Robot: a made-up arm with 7 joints.
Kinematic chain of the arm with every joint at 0, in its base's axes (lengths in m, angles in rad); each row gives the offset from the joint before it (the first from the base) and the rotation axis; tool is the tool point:
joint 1: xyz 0 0.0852 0 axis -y
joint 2: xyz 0 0.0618 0 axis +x
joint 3: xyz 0 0 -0.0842 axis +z
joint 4: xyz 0 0 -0.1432 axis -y
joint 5: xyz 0 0 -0.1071 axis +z
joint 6: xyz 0 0 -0.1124 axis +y
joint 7: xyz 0 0 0 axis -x
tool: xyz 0 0 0
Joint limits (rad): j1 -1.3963..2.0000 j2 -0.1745..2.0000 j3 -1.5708..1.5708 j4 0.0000..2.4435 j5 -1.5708..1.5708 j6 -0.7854..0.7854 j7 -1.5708..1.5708
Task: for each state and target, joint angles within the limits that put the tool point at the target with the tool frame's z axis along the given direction. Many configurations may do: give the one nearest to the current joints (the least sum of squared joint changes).
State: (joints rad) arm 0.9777 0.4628 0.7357 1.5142 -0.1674 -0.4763 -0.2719
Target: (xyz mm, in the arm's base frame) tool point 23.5 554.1 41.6 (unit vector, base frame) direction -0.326 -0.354 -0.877
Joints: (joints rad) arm 0.6398 1.2298 1.2950 0.8198 -0.5069 -0.7599 0.3199
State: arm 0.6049 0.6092 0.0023 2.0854 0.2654 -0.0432 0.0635
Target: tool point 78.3 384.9 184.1 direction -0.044 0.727 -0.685
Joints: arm 1.0576 1.2652 0.4363 1.6036 0.4223 -0.7854 0.5204
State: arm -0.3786 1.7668 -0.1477 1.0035 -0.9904 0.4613 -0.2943
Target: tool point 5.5 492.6 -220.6 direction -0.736 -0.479 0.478
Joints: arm -0.7041 1.2935 -0.4088 0.8181 -1.0529 0.4682 -0.4392
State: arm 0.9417 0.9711 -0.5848 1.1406 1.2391 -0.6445 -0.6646
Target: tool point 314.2 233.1 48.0 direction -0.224 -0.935 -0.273
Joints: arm 0.9967 0.5777 -0.2671 1.4851 0.7580 -0.7854 -1.3081
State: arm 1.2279 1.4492 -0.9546 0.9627 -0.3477 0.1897 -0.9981
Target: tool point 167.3 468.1 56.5 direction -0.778 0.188 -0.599
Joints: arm 1.1298 1.6941 -0.9342 1.2190 -0.6986 -0.1503 -0.7511
